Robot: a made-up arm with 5 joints.
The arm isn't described. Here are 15 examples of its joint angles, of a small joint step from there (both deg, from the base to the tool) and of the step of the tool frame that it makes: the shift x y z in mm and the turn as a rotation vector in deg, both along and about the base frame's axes.
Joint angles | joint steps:
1: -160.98 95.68 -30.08 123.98 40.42 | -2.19 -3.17 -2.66 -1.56 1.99
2: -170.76 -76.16 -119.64 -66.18 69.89 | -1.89 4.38 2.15 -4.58 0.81
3: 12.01 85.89 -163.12 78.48 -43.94 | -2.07 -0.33 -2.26 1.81 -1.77
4: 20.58 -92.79 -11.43 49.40 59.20 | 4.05 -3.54 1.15 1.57 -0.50
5: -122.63 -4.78 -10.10 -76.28 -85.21 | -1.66 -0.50 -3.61 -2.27 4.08
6: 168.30 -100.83 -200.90 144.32 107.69 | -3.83 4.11 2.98 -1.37 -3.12
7: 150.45 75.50 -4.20 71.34 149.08 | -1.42 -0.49 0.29 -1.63 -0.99
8: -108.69 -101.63 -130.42 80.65 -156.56 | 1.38 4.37 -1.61 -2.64 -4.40
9: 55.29 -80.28 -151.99 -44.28 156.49 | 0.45 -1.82 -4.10 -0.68 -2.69
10: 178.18 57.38 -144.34 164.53 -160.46 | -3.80 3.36 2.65 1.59 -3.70
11: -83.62 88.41 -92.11 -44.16 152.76 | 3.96 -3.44 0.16 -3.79 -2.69
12: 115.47 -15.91 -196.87 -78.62 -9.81 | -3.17 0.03 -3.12 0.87 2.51
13: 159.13 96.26 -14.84 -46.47 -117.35 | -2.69 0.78 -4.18 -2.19 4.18
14: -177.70 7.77 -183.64 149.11 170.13 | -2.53 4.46 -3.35 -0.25 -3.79
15: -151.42 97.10 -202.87 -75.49 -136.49 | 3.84 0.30 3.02 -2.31 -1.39
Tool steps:
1: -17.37 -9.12 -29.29 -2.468 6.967 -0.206
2: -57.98 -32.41 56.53 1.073 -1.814 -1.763
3: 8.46 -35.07 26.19 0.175 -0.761 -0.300
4: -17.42 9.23 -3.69 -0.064 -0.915 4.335
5: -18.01 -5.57 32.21 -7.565 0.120 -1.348
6: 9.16 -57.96 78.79 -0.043 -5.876 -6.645
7: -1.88 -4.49 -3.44 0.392 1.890 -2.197
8: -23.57 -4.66 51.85 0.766 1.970 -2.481
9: 1.22 -11.42 -72.89 6.941 -1.550 0.910
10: 5.69 49.37 -58.00 -4.147 -7.345 -3.238
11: 53.74 -22.74 53.85 -7.302 1.054 5.634
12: -19.60 -22.06 -22.92 2.969 -1.222 -4.130
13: -25.77 7.49 -30.61 4.174 4.333 -6.228
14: -37.58 9.31 -11.91 1.696 -0.829 0.867
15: 11.59 -48.73 -25.79 0.497 -0.880 2.450
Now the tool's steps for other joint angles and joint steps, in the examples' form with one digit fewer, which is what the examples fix.
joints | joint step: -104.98 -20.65 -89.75 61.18 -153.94 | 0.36 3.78 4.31 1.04 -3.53
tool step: -11.1 -55.7 -84.9 9.46 0.07 2.87
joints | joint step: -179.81 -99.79 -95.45 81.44 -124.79 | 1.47 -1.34 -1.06 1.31 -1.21
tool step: 20.9 14.7 -18.0 1.08 1.11 0.97
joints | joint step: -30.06 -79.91 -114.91 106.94 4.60 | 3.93 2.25 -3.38 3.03 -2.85
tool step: -14.5 -28.2 5.2 -1.62 3.02 4.08
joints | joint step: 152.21 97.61 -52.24 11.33 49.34 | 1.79 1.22 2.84 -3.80 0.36
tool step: 28.4 -15.8 12.3 0.15 -0.37 1.59
